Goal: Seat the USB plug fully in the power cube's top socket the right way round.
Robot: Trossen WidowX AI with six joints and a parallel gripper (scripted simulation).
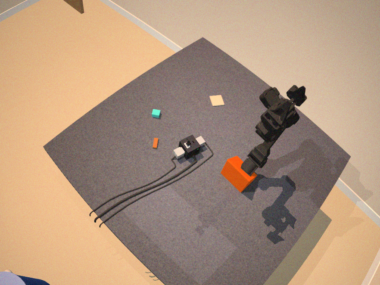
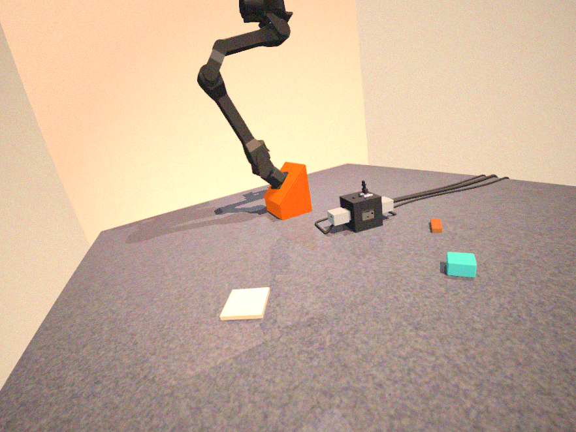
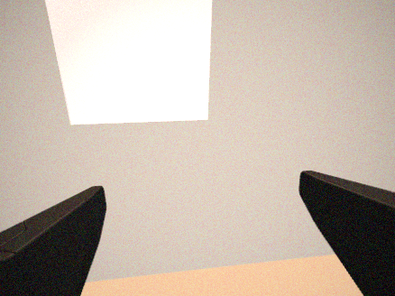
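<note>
Right now the black USB plug is 310 mm ahead of my gripper tip, 20 mm to the right of it and 700 mm below it. Also, from my gripper tip: orange block (460 mm ahead, 50 mm to the left, 780 mm below); then cream tile (390 mm ahead, 400 mm to the right, 780 mm below); then pale-rimmed socket (310 mm ahead, 20 mm to the right, 720 mm below).
</note>
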